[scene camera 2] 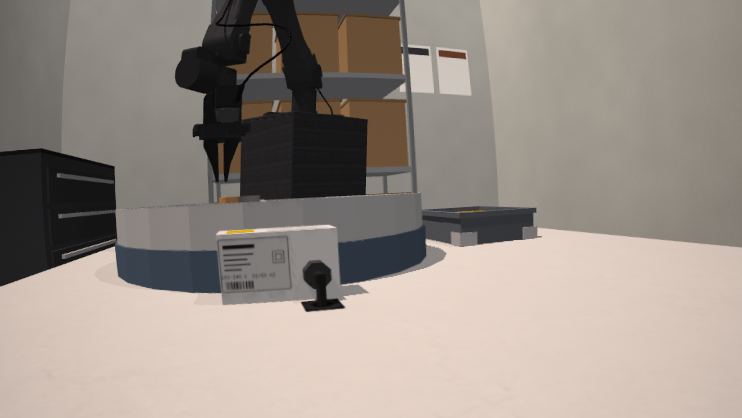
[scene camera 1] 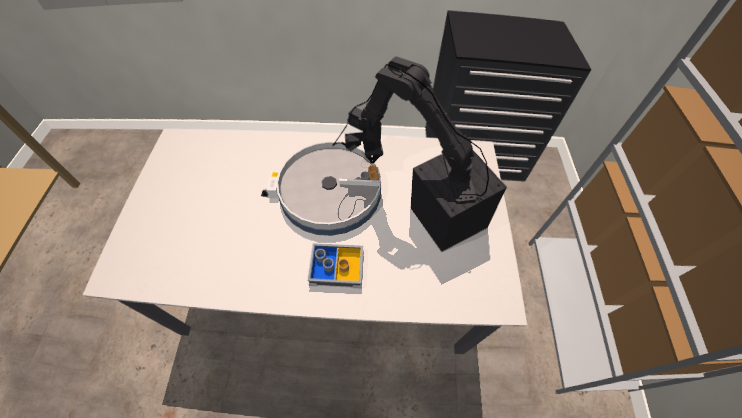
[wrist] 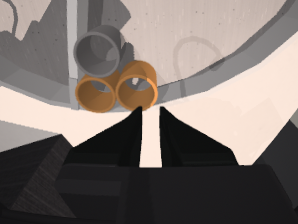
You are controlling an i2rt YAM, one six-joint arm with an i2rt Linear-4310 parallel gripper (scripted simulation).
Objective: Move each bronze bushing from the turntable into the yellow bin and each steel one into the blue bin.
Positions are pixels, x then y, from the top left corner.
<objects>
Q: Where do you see a round grey turntable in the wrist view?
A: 178, 47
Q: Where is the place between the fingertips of the gripper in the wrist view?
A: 150, 113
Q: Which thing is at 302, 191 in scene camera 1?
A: A round grey turntable.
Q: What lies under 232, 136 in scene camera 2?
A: The gripper.
</objects>
